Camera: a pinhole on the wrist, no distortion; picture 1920 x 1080 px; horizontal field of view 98.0 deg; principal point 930.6 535.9 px. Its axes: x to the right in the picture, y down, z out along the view. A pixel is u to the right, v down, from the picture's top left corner.
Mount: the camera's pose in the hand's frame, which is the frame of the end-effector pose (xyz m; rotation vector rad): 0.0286 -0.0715 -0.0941 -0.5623 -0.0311 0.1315
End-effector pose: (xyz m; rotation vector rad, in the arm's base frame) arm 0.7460 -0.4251 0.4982 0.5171 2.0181 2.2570
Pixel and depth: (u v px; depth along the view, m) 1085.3 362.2 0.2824
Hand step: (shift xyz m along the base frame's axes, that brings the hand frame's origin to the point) -0.0072 0.1814 0.0630
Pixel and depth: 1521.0 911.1 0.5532
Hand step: -0.1792 0.2579 0.5603
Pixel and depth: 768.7 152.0 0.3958
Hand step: 0.1442 0.3114 -0.0072
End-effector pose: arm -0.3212 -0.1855 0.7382 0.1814 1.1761 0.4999
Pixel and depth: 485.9 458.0 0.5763
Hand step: 0.2574 0.0378 0.4778
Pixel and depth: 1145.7 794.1 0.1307
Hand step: -0.0008 0.0537 -0.0288
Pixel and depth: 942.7 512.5 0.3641
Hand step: 0.1722 0.1311 0.1193
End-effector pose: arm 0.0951 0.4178 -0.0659 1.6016 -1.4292 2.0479
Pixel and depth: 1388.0 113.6 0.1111
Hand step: 0.0164 -0.0301 0.1007
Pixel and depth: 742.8 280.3 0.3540
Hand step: 0.1884 -0.1823 -0.0687
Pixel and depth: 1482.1 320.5 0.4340
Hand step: 0.0309 -0.4210 0.1740
